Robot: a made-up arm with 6 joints.
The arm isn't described. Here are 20 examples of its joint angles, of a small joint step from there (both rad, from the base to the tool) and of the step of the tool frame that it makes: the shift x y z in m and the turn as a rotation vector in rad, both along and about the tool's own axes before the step.
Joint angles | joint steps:
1: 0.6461 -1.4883 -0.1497 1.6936 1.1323 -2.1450 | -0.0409 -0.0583 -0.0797 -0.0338 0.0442 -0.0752
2: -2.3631 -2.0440 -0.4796 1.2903 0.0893 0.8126 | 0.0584 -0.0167 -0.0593 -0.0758 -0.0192 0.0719
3: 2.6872 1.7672 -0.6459 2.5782 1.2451 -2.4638 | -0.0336 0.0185 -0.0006 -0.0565 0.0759 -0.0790
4: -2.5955 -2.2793 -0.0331 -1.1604 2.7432 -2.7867 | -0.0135 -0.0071 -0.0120 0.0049 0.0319 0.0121
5: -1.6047 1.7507 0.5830 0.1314 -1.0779 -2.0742 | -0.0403 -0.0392 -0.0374 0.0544 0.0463 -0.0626
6: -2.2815 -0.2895 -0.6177 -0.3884 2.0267 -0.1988 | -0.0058 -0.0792 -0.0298 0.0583 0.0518 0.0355
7: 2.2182 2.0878 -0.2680 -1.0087 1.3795 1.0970 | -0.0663 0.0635 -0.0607 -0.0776 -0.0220 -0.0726
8: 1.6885 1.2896 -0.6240 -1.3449 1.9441 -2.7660 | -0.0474 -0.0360 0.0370 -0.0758 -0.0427 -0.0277
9: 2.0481 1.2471 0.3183 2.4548 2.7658 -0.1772 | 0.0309 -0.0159 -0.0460 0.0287 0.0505 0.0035
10: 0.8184 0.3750 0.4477 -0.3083 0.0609 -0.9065 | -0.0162 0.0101 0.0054 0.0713 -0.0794 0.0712
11: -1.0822 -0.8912 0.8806 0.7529 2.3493 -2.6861 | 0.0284 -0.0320 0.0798 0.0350 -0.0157 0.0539
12: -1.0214 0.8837 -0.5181 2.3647 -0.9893 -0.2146 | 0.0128 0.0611 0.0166 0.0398 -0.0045 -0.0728
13: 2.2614 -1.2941 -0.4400 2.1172 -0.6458 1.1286 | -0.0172 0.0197 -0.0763 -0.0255 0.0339 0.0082
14: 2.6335 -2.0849 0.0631 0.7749 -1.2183 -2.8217 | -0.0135 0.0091 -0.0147 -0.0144 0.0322 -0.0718
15: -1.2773 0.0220 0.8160 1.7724 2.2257 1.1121 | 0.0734 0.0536 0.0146 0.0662 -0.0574 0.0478
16: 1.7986 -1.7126 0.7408 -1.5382 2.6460 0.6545 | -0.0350 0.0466 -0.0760 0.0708 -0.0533 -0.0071
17: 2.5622 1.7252 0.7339 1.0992 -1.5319 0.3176 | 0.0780 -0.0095 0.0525 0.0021 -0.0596 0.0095
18: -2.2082 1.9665 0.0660 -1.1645 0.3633 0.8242 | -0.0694 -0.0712 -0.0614 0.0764 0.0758 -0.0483
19: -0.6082 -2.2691 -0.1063 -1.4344 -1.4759 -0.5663 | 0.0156 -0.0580 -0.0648 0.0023 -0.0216 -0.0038
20: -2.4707 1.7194 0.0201 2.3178 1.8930 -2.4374 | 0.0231 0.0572 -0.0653 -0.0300 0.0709 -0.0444
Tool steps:
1: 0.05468 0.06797 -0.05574 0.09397 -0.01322 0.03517
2: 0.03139 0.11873 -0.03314 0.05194 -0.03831 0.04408
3: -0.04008 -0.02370 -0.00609 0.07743 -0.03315 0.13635
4: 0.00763 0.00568 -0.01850 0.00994 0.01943 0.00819
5: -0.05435 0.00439 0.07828 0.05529 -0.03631 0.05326
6: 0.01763 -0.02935 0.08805 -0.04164 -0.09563 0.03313
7: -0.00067 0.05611 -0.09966 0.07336 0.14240 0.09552
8: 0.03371 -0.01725 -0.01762 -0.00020 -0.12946 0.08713
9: 0.03854 -0.04279 -0.05634 0.00993 -0.09846 0.00666
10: 0.00051 -0.01105 0.03238 -0.10603 0.10943 -0.06384
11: 0.11283 0.04168 0.08641 -0.06450 0.12250 -0.00923
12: 0.01378 -0.03074 0.08463 0.00829 -0.03406 -0.02802
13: -0.01107 -0.05685 0.05881 -0.07816 -0.06326 -0.06269
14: 0.00234 -0.01535 -0.03369 0.05711 -0.00006 0.00481
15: 0.05778 0.08445 0.06204 -0.01555 0.00960 -0.00406
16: -0.06514 -0.09275 -0.09397 -0.00974 -0.07391 0.16091
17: -0.15394 0.10608 -0.01338 0.03811 0.01771 -0.05762
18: -0.10357 -0.07709 0.02332 0.02554 -0.06155 -0.04112
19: -0.03732 -0.03072 -0.07825 0.01767 0.00993 0.00645
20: -0.00365 -0.15003 0.02267 0.13228 -0.00162 0.15269
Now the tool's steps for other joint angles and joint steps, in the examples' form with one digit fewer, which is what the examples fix.
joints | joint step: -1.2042 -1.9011 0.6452 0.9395 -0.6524 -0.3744 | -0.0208 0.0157 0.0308 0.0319 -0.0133 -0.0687
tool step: -0.0033 0.0366 0.0421 0.0290 -0.0265 -0.0252
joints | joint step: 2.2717 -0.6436 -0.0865 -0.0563 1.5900 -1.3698 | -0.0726 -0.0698 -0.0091 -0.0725 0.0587 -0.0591
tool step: 0.0720 0.0953 0.0374 -0.0347 -0.0745 0.0983
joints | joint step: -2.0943 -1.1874 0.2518 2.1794 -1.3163 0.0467 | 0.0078 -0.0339 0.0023 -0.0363 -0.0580 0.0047
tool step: 0.0276 -0.0150 -0.0724 0.0533 0.0432 0.0617
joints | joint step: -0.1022 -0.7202 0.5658 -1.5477 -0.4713 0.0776 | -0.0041 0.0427 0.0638 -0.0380 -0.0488 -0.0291
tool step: 0.0448 -0.0430 0.0094 0.0555 0.0114 0.0517
